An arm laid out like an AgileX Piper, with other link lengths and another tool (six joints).
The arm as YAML. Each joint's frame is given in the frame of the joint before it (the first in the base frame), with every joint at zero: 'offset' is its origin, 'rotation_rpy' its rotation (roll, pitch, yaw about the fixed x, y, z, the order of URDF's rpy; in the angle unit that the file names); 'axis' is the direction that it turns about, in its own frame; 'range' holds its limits. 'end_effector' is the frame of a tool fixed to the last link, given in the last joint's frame.
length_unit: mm
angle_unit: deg
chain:
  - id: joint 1
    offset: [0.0, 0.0, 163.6]
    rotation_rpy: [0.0, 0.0, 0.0]
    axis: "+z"
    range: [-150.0, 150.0]
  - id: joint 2
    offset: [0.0, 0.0, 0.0]
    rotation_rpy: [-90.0, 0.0, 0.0]
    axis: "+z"
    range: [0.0, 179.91]
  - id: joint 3
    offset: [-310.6, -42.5, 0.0]
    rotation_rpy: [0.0, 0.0, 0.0]
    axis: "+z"
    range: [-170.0, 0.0]
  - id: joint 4
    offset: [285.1, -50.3, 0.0]
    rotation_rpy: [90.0, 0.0, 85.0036]
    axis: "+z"
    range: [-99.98, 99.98]
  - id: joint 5
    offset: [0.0, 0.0, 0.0]
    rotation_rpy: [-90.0, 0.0, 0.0]
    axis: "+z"
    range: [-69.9, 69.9]
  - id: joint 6
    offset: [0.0, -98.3, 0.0]
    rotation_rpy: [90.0, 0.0, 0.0]
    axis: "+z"
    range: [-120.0, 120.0]
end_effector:
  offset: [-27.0, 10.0, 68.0]
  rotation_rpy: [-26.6, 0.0, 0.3]
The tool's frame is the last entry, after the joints.
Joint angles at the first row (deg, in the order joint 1, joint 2, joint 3, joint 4, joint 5, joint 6):
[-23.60, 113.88, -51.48, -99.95, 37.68, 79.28]
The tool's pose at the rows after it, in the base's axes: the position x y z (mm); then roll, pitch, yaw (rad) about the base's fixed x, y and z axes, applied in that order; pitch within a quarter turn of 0, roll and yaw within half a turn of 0:
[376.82 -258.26 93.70 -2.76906 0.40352 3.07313]
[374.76 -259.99 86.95 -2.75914 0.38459 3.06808]
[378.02 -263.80 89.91 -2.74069 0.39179 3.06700]
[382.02 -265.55 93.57 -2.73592 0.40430 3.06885]
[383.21 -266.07 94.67 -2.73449 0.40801 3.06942]
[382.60 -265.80 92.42 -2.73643 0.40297 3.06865]
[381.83 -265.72 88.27 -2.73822 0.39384 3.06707]
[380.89 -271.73 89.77 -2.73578 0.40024 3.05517]
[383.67 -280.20 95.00 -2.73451 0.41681 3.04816]
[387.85 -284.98 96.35 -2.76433 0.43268 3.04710]
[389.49 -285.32 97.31 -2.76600 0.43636 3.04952]
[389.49 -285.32 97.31 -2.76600 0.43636 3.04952]
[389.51 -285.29 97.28 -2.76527 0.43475 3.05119]
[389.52 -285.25 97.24 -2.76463 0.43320 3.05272]
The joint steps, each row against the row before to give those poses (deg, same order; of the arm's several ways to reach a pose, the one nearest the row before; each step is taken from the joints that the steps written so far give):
[0.00, 1.44, 0.00, 0.00, 0.63, 0.00]
[0.00, 1.15, -0.13, 0.00, 1.01, 0.00]
[0.00, 0.38, -0.94, 0.00, 0.93, 0.00]
[0.00, 0.00, -0.76, 0.00, 0.00, 0.00]
[0.00, 0.00, -0.22, 0.00, 0.00, 0.00]
[0.00, 0.24, 0.06, 0.00, 0.00, 0.00]
[0.00, 0.54, 0.00, 0.00, 0.10, 0.00]
[-0.73, 0.12, -0.50, 0.00, 0.00, 0.00]
[-0.99, 0.00, -1.30, 0.00, -0.57, -0.44]
[-1.06, 0.00, -1.10, 0.00, -2.52, -0.58]
[-0.03, 0.00, -0.27, 0.00, -0.26, -0.11]
[0.00, 0.00, 0.00, 0.00, 0.00, 0.00]
[0.00, 0.00, -0.01, 0.00, 0.00, -0.13]
[0.00, 0.00, 0.00, 0.00, 0.00, -0.12]

